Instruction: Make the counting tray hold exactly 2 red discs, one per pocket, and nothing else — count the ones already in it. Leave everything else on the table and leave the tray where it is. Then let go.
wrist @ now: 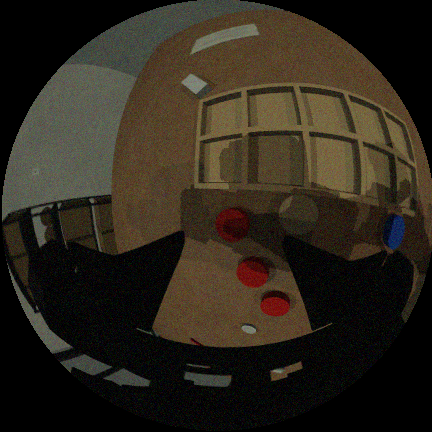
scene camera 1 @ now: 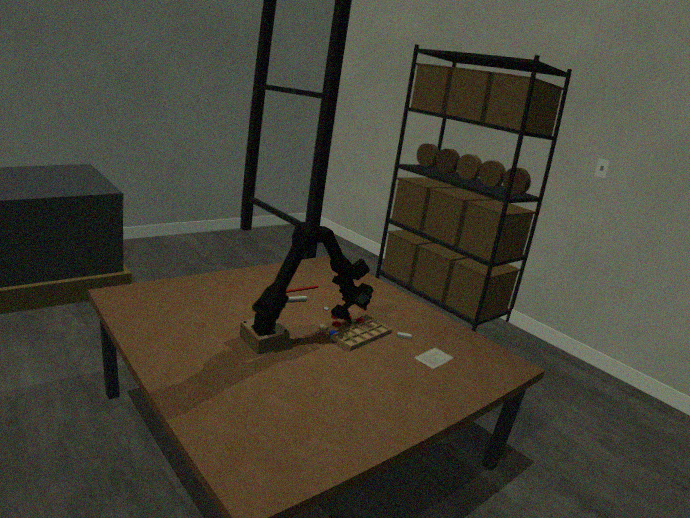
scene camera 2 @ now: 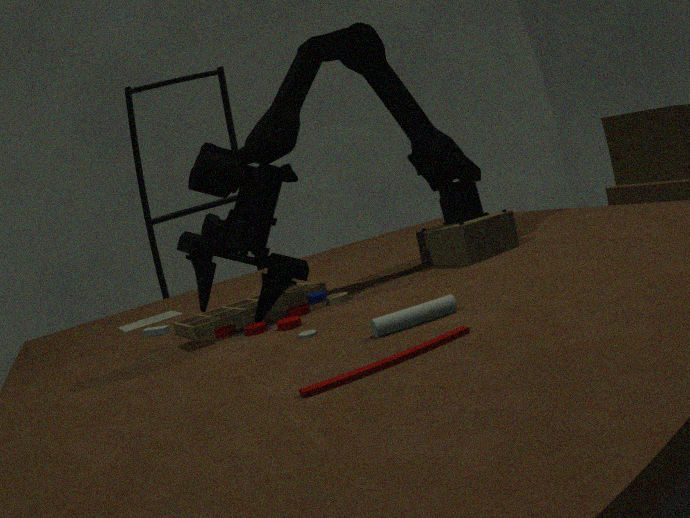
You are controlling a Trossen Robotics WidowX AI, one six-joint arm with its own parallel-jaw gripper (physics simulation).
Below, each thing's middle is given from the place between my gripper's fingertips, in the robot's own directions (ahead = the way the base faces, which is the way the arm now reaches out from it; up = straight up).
I see my gripper 11 cm to the left of the wooden counting tray [wrist: 294, 137], 5 cm past it and 1 cm above it. Round my hand: grey card [wrist: 246, 30] 34 cm to the right, 12 cm ahead, 2 cm below.
